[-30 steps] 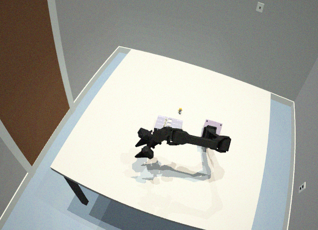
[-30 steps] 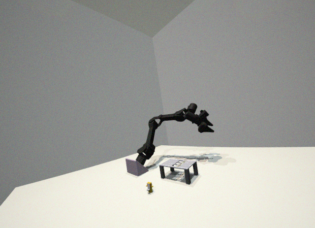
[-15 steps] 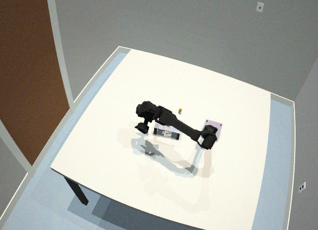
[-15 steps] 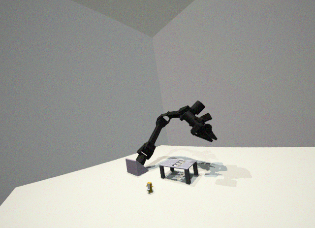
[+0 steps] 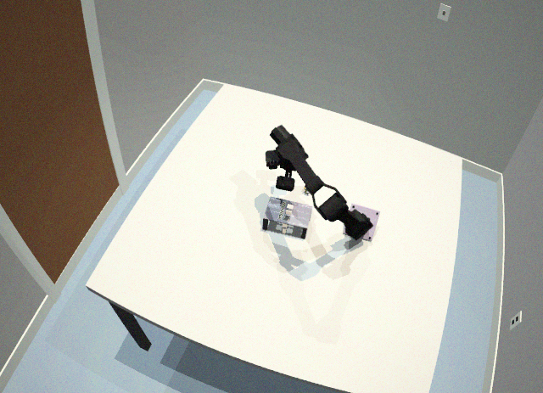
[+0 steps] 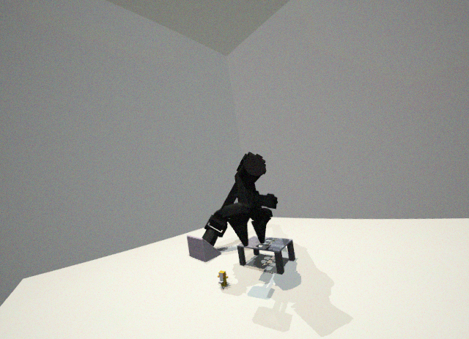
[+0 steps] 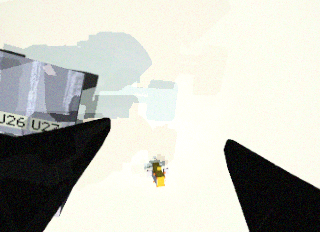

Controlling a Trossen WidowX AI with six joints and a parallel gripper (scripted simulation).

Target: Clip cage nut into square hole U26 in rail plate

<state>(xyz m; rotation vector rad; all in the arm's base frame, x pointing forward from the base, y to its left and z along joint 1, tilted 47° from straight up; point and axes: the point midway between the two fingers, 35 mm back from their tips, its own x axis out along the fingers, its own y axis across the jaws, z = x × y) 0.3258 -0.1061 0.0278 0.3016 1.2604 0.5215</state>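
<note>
The yellow cage nut is 9 cm behind my gripper tip, 5 cm to the right of it and 9 cm below it.
</note>
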